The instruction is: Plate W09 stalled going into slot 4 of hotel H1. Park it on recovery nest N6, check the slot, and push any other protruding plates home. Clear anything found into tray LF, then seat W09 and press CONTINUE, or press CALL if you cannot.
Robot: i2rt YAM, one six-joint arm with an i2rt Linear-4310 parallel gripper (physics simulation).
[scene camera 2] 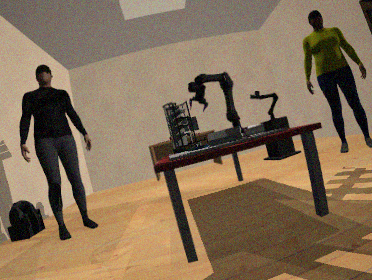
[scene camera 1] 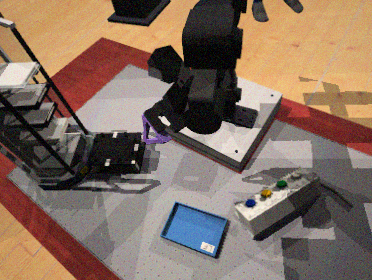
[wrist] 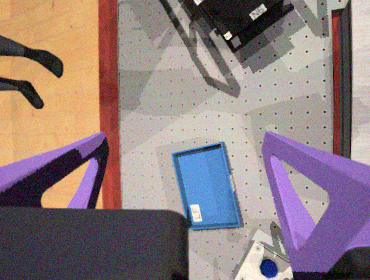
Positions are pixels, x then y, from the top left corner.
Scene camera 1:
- my gripper: 160, 132
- button box: 299, 188
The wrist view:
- my gripper: 185, 140
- button box: 262, 246
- blue tray: 203, 174
